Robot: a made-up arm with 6 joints.
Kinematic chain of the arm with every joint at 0, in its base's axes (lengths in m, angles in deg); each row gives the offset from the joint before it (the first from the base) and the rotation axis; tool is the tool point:
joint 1: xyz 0 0 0.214 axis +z
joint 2: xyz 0 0.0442 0 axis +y
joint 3: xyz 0 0 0.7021 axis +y
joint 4: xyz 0 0 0.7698 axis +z
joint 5: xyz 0 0 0 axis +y
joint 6: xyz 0 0 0.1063 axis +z
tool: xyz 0 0 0
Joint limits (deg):
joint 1: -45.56..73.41
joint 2: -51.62..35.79
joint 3: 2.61..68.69
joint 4: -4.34..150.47
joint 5: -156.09..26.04
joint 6: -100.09..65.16
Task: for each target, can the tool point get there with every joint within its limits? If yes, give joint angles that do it. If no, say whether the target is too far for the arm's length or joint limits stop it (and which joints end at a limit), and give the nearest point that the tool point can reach.
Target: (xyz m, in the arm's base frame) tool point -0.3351 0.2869 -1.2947
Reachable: no: joint limits stop it (at a limit: joint 1, joint 2, joint 3, joint 4) | nearest point 0.3213 1.0572 0.5125 | short by 2.071 m
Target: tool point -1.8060 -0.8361 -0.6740
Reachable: no: too far | nearest point -1.0685 -0.4947 1.0586 | short by 1.914 m
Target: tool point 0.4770 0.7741 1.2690
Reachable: yes | joints 57.90 9.77 55.45 92.30 -20.33 36.81
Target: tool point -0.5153 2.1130 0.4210
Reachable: no: too far | nearest point 0.2700 1.2245 0.5760 | short by 1.196 m
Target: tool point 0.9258 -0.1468 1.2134
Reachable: yes | joints -12.66 9.60 58.90 47.66 11.38 -15.55
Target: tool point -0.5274 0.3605 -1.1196
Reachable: no: joint limits stop it (at a limit: joint 1, joint 2, joint 3, joint 4) | nearest point 0.3185 1.0517 0.5161 | short by 1.967 m
